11 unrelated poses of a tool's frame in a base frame.
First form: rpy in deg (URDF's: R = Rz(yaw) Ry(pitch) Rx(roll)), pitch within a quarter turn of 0, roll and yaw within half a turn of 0; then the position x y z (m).
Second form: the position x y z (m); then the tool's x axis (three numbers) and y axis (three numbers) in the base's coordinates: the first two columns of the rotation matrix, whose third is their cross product. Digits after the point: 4 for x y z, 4 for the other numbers.
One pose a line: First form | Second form
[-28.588, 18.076, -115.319, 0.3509, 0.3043, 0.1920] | [0.3509, 0.3043, 0.1920, -0.4066, -0.8593, -0.3103, 0.8572, -0.2413, -0.4549]
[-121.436, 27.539, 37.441, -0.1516, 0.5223, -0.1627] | [-0.1516, 0.5223, -0.1627, 0.7040, 0.5391, -0.4624, 0.0039, -0.6539, -0.7565]
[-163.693, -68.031, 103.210, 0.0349, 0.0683, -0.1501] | [0.0349, 0.0683, -0.1501, -0.0855, 0.3642, 0.9274, 0.8749, 0.4728, -0.1050]
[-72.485, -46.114, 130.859, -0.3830, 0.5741, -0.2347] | [-0.3830, 0.5741, -0.2347, -0.4535, 0.5243, 0.7207, -0.6773, 0.3229, -0.6611]
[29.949, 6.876, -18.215, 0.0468, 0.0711, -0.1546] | [0.0468, 0.0711, -0.1546, 0.9431, -0.3103, -0.1197, 0.3276, 0.8044, 0.4956]
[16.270, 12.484, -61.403, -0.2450, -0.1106, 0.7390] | [-0.2450, -0.1106, 0.7390, 0.4673, -0.8572, -0.2162, 0.8718, 0.4063, 0.2735]
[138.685, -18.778, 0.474, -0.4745, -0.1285, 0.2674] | [-0.4745, -0.1285, 0.2674, 0.9467, 0.0078, 0.3219, -0.2063, -0.7528, 0.6251]
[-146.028, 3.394, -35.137, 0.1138, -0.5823, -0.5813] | [0.1138, -0.5823, -0.5813, 0.8163, -0.5745, -0.0592, -0.5043, -0.6592, -0.5578]
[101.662, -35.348, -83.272, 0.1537, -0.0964, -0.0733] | [0.1537, -0.0964, -0.0733, 0.0956, -0.8100, 0.5785, -0.2671, 0.5390, 0.7988]
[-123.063, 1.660, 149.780, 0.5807, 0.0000, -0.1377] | [0.5807, 0.0000, -0.1377, -0.8637, 0.5031, -0.0290, 0.2956, 0.4592, -0.8377]
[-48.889, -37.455, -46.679, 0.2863, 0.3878, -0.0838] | [0.2863, 0.3878, -0.0838, 0.5446, -0.5775, 0.6081, 0.7927, 0.1178, -0.5981]
